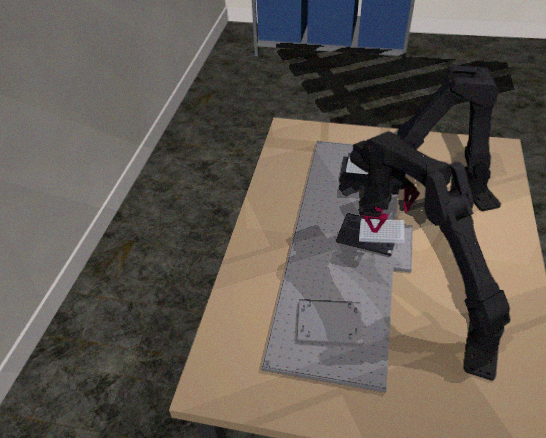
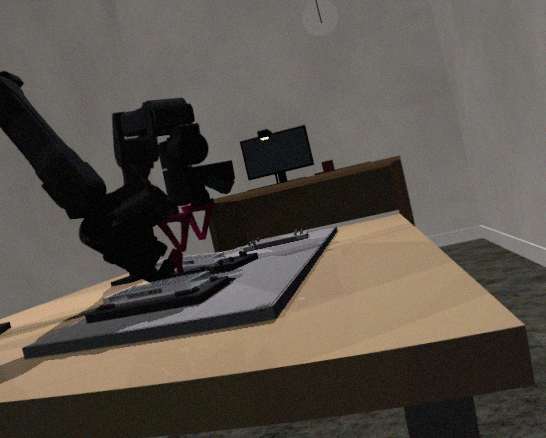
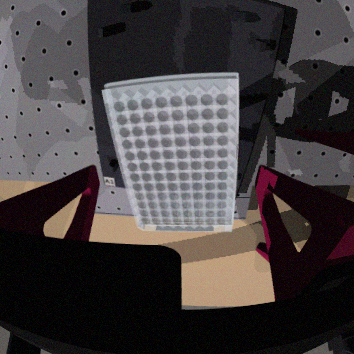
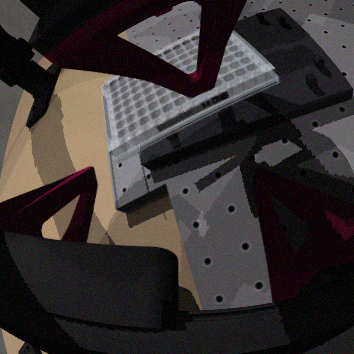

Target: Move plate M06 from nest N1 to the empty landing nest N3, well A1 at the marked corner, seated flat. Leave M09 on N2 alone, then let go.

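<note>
A clear well plate [image 1: 395, 231] [image 2: 202, 259] [image 3: 177, 150] [image 4: 145, 107] lies askew on the middle dark nest [image 1: 350, 232] [image 3: 145, 52] [image 4: 295, 52], overhanging one end. Its label begins M0; the last digit is unclear. My left gripper [image 1: 376, 223] [image 2: 192, 241] [image 3: 176, 173] is open around the plate's overhanging part, with gaps at both sides. My right gripper [image 4: 174, 175] is open and empty beside that nest. A second plate [image 1: 356, 166] [image 2: 160, 290] sits on another dark nest [image 2: 150, 312]; its label is unreadable. The grey nest [image 1: 312, 320] [image 2: 280, 241] is empty. An A1 label [image 3: 109, 181] marks the middle nest's corner.
The nests stand on a perforated grey board [image 1: 295, 280] [image 2: 270, 292] on the wooden table [image 1: 235, 280] [image 2: 370, 300]. A small grey slab [image 1: 403, 260] [image 4: 130, 187] sticks out beside the middle nest. Both arms crowd together above the two dark nests.
</note>
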